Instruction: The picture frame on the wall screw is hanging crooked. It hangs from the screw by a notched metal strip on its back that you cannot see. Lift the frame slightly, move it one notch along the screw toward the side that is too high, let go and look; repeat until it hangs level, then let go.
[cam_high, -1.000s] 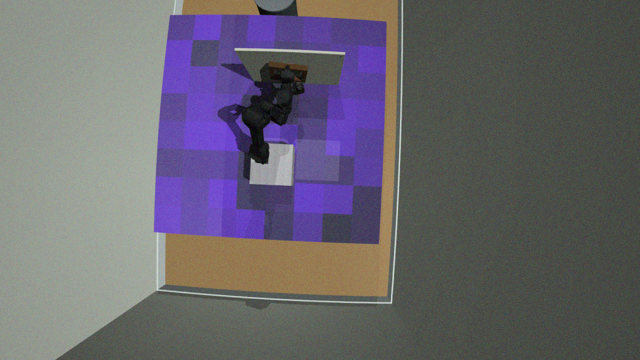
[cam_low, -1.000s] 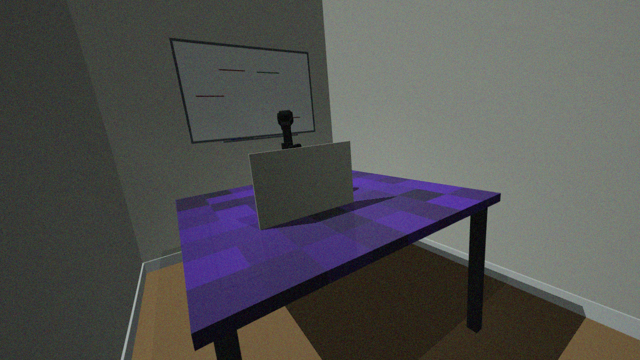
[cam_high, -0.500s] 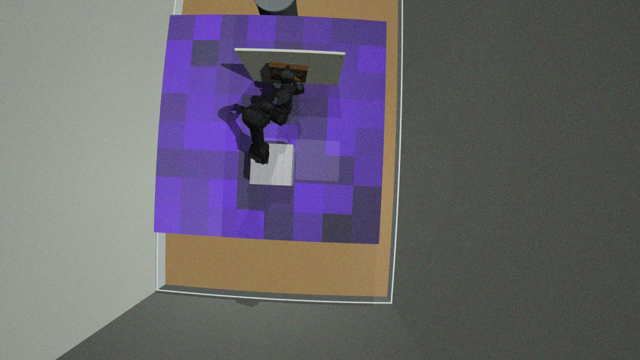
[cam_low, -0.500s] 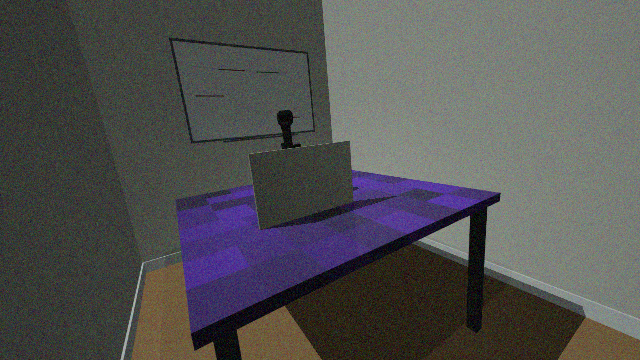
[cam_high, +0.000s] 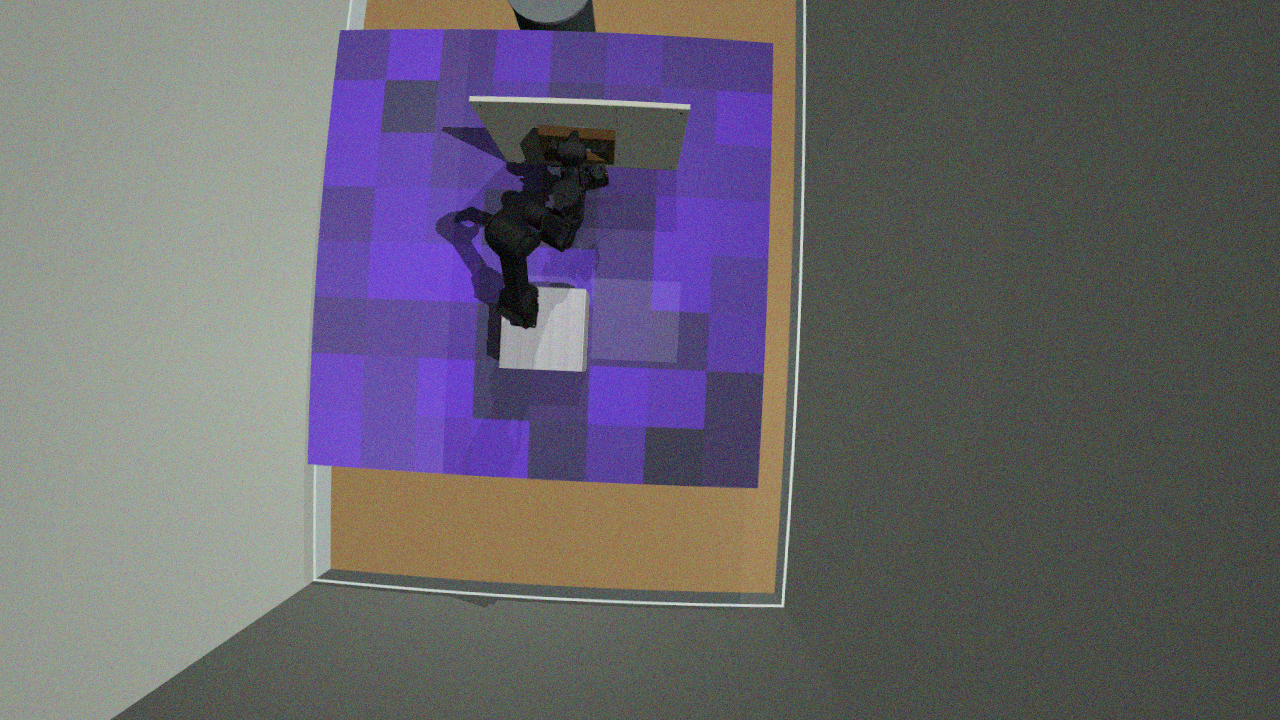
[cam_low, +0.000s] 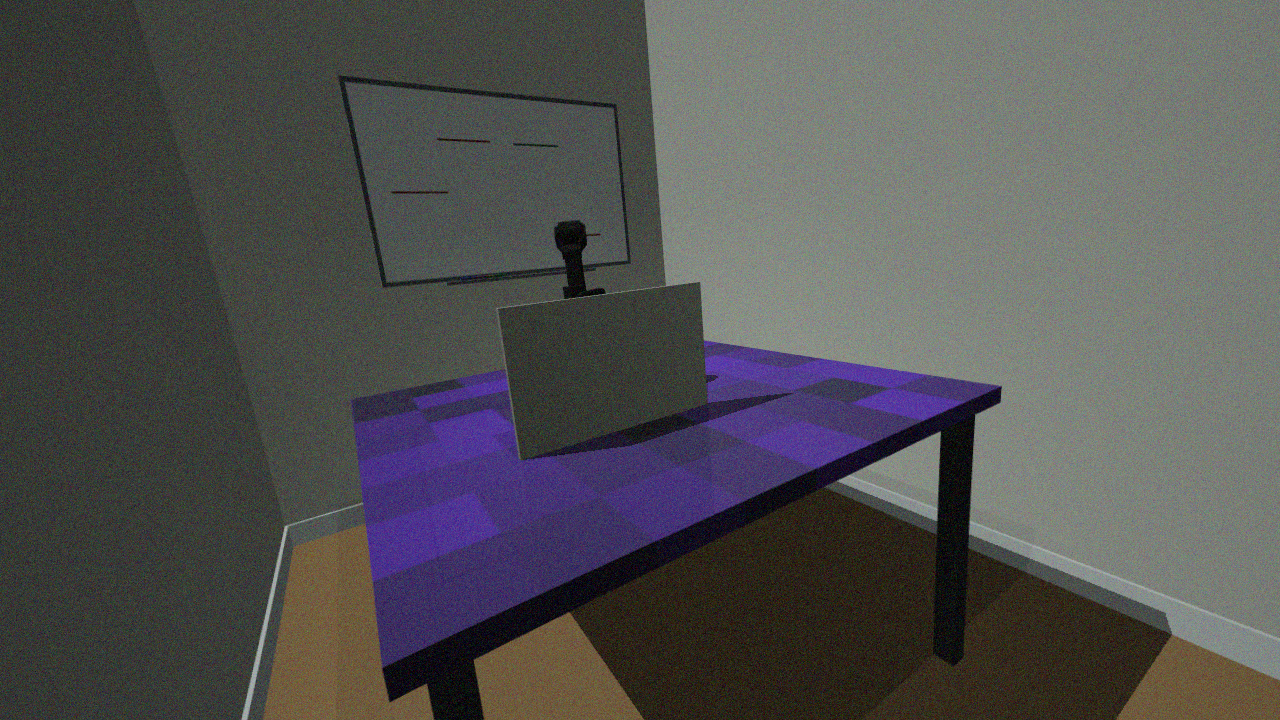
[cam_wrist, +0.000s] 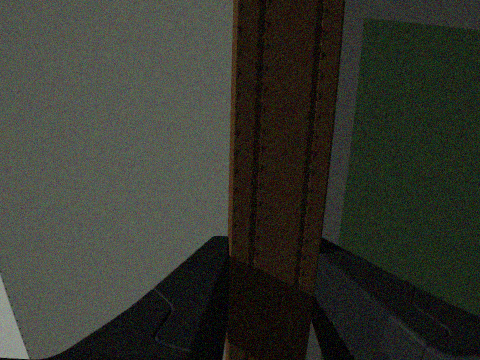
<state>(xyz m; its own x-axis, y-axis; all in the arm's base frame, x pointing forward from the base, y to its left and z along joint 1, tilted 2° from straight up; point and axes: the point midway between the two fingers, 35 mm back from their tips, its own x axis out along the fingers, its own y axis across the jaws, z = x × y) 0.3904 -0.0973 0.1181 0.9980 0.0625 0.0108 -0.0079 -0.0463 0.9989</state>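
My gripper tip is 10 mm short of the brown wooden picture frame and 50 mm above it. From my gripper tip the other things lie so: grey wall panel (20 mm ahead, 20 mm to the right, 60 mm below).
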